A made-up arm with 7 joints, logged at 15 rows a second.
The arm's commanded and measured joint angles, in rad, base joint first. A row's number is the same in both.
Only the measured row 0 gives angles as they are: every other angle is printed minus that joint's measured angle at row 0.
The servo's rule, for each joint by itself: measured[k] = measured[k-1] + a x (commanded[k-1-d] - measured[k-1]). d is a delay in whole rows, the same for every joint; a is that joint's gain. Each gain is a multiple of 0.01, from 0.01 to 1. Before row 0 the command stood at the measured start. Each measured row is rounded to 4 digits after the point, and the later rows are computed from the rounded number. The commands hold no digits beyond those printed.
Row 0, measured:
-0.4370, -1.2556, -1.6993, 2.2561, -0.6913, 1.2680, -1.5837
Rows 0 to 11, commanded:
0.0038, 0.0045, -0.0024, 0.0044, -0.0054, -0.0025, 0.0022
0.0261, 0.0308, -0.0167, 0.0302, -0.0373, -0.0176, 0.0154
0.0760, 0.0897, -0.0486, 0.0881, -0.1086, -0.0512, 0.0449
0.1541, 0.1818, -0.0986, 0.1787, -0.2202, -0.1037, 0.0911
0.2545, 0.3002, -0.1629, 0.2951, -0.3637, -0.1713, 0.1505
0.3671, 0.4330, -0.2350, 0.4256, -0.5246, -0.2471, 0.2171
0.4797, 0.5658, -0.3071, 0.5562, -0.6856, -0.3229, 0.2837
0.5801, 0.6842, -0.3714, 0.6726, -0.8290, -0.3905, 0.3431
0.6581, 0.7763, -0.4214, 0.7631, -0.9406, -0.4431, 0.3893
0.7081, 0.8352, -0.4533, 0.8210, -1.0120, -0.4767, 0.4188
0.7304, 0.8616, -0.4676, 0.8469, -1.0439, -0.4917, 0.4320
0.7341, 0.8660, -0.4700, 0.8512, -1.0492, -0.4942, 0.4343
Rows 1 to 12, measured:
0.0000, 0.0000, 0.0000, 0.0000, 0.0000, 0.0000, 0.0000
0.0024, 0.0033, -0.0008, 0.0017, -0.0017, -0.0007, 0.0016
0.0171, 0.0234, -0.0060, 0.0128, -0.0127, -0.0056, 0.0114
0.0536, 0.0718, -0.0201, 0.0422, -0.0424, -0.0188, 0.0352
0.1159, 0.1521, -0.0460, 0.0954, -0.0975, -0.0434, 0.0749
0.2018, 0.2602, -0.0846, 0.1733, -0.1800, -0.0805, 0.1286
0.3043, 0.3863, -0.1342, 0.2717, -0.2868, -0.1288, 0.1914
0.4130, 0.5173, -0.1913, 0.3827, -0.4104, -0.1851, 0.2569
0.5166, 0.6391, -0.2507, 0.4958, -0.5402, -0.2447, 0.3181
0.6043, 0.7393, -0.3070, 0.6000, -0.6643, -0.3022, 0.3687
0.6687, 0.8093, -0.3553, 0.6862, -0.7721, -0.3528, 0.4043
0.7070, 0.8475, -0.3924, 0.7489, -0.8564, -0.3931, 0.4240
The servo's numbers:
d 1
a 0.62 0.73 0.33 0.39 0.31 0.29 0.71

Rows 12 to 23, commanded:
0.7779, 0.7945, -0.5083, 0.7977, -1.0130, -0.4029, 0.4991
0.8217, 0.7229, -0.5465, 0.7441, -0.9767, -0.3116, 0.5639
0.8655, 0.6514, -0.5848, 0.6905, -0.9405, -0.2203, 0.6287
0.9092, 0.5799, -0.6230, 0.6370, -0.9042, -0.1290, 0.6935
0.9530, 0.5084, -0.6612, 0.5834, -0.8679, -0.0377, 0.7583
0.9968, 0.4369, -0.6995, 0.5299, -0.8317, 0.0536, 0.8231
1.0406, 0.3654, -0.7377, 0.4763, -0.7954, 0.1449, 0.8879
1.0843, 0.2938, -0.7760, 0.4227, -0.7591, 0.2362, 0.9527
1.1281, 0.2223, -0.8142, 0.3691, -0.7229, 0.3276, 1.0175
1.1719, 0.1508, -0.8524, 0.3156, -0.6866, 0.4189, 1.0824
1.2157, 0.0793, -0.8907, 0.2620, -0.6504, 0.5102, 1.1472
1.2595, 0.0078, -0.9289, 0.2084, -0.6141, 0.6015, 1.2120
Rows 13 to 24, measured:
0.7238, 0.8610, -0.4180, 0.7888, -0.9162, -0.4224, 0.4313
0.7573, 0.8125, -0.4478, 0.7923, -0.9462, -0.4167, 0.4794
0.7972, 0.7471, -0.4804, 0.7735, -0.9557, -0.3862, 0.5394
0.8395, 0.6772, -0.5149, 0.7411, -0.9510, -0.3381, 0.6028
0.8827, 0.6062, -0.5506, 0.7005, -0.9365, -0.2775, 0.6672
0.9263, 0.5348, -0.5871, 0.6548, -0.9152, -0.2080, 0.7319
0.9700, 0.4633, -0.6242, 0.6061, -0.8893, -0.1321, 0.7967
1.0138, 0.3918, -0.6617, 0.5555, -0.8602, -0.0518, 0.8615
1.0575, 0.3203, -0.6994, 0.5037, -0.8289, 0.0317, 0.9263
1.1013, 0.2488, -0.7373, 0.4512, -0.7960, 0.1175, 0.9911
1.1451, 0.1773, -0.7753, 0.3983, -0.7621, 0.2049, 1.0559
1.1889, 0.1058, -0.8134, 0.3451, -0.7275, 0.2934, 1.1207

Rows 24 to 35, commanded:
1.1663, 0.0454, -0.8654, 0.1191, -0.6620, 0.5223, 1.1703
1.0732, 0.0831, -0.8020, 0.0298, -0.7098, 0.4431, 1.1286
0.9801, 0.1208, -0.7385, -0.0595, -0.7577, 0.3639, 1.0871
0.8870, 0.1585, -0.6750, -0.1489, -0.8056, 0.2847, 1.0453
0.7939, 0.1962, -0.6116, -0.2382, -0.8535, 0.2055, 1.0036
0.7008, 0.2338, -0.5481, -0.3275, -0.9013, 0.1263, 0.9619
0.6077, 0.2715, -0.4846, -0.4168, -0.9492, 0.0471, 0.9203
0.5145, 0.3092, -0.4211, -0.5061, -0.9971, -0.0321, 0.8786
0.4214, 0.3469, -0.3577, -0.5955, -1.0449, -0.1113, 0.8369
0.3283, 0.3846, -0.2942, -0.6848, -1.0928, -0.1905, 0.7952
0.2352, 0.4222, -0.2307, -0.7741, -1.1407, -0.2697, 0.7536
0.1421, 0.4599, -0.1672, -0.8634, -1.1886, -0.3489, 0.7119
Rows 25 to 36, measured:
1.2327, 0.0343, -0.8515, 0.2918, -0.6923, 0.3827, 1.1855
1.1915, 0.0424, -0.8561, 0.2244, -0.6829, 0.4232, 1.1747
1.1182, 0.0721, -0.8382, 0.1485, -0.6912, 0.4290, 1.1420
1.0326, 0.1077, -0.8053, 0.0674, -0.7118, 0.4101, 1.1030
0.9423, 0.1448, -0.7623, -0.0170, -0.7409, 0.3737, 1.0620
0.8503, 0.1823, -0.7126, -0.1033, -0.7758, 0.3249, 1.0205
0.7576, 0.2199, -0.6583, -0.1907, -0.8147, 0.2673, 0.9789
0.6647, 0.2576, -0.6010, -0.2789, -0.8564, 0.2034, 0.9373
0.5716, 0.2953, -0.5416, -0.3675, -0.9000, 0.1351, 0.8956
0.4785, 0.3330, -0.4809, -0.4564, -0.9449, 0.0636, 0.8539
0.3854, 0.3707, -0.4193, -0.5455, -0.9907, -0.0101, 0.8122
0.2923, 0.4083, -0.3571, -0.6347, -1.0372, -0.0854, 0.7706

